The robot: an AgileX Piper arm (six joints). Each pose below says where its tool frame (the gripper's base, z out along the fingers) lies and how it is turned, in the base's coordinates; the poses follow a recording.
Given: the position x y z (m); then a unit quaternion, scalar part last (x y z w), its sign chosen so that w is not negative.
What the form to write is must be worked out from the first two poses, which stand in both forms.
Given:
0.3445 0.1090 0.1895 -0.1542 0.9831 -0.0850 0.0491
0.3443 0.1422 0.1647 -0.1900 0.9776 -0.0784 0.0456
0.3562 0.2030 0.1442 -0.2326 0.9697 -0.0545 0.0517
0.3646 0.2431 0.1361 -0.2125 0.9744 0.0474 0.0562
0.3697 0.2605 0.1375 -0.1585 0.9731 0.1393 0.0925
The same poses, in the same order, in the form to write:
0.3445 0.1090 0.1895 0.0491 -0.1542 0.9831 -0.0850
0.3443 0.1422 0.1647 0.0456 -0.1900 0.9776 -0.0784
0.3562 0.2030 0.1442 0.0517 -0.2326 0.9697 -0.0545
0.3646 0.2431 0.1361 0.0562 -0.2125 0.9744 0.0474
0.3697 0.2605 0.1375 0.0925 -0.1585 0.9731 0.1393

